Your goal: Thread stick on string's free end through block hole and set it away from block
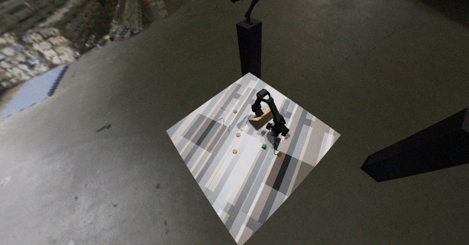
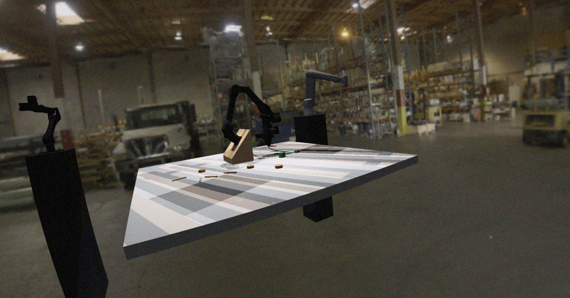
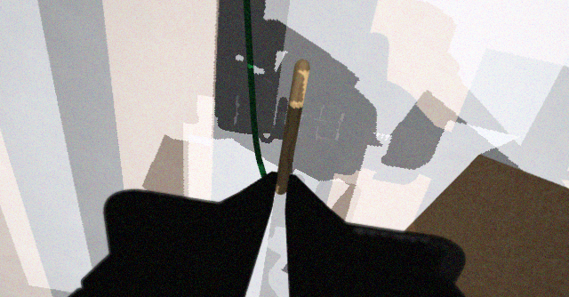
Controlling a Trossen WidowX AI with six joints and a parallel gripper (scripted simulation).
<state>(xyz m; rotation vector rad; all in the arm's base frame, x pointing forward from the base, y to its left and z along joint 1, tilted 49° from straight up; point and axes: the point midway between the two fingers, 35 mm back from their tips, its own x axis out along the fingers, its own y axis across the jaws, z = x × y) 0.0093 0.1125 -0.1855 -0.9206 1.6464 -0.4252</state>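
The green cube is 160 mm ahead of my gripper tip, 10 mm to the left of it and 40 mm below it. The rest, counted from my gripper tip: thin wooden stick: 10 mm ahead, 10 mm to the left; then round wooden button: 110 mm ahead, 160 mm to the left, 50 mm below.
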